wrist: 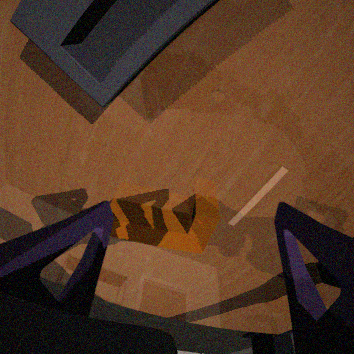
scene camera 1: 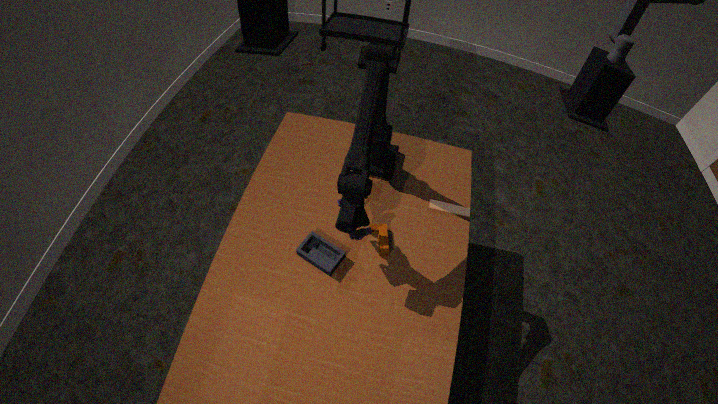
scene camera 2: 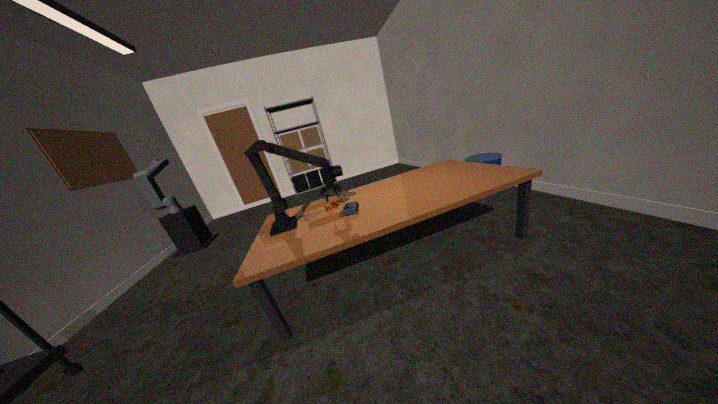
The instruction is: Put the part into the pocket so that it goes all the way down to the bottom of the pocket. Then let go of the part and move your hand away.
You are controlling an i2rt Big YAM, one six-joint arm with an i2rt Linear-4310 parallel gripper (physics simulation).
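Places are measured from the arm's base along level axes (x ahead, y left, z up), in metres.
Pixels of known places: gripper, fingertip midpoint: [wrist: 191, 210] [scene camera 2: 333, 199]; arm's base, origin of the base link: [scene camera 1: 376, 156] [scene camera 2: 283, 223].
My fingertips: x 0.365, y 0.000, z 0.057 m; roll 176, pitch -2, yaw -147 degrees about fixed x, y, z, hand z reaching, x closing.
Observation:
Ahead of a thing's pixels: the offset from my fingertips to its middle. Level surfaces: height alone.
The orange part {0.013 m back, 0.087 m left, 0.071 m down} [scene camera 1: 384, 237] [scene camera 2: 332, 205] [wrist: 176, 240] lies on the table, apart from the pocket block. Shadows cover some of it, so its full shape is hard to tell. The dark blue-grey block with the pocket {0.093 m ahead, 0.088 m right, 0.068 m down} [scene camera 1: 313, 262] [scene camera 2: 350, 211] [wrist: 104, 94] sits nearby, and the visible stretch of its pocket holds no part. My gripper [wrist: 191, 210] is open and empty, above the part. In the wrist view the part shows between the fingertips, nearer the left one, and its left end meets that fingertip's outline. In scene camera 1 the wrist hides most of the fingers.
The arm's base [scene camera 2: 283, 224] stands at one end of the wooden table {0.086 m down} [scene camera 1: 301, 326] [scene camera 2: 426, 188]. A pale strip [scene camera 1: 449, 208] [wrist: 258, 196] shows on the table top near an edge. A wheeled cart [scene camera 1: 364, 28] and a second arm's dark pedestal [scene camera 1: 600, 85] [scene camera 2: 185, 231] stand off the table.

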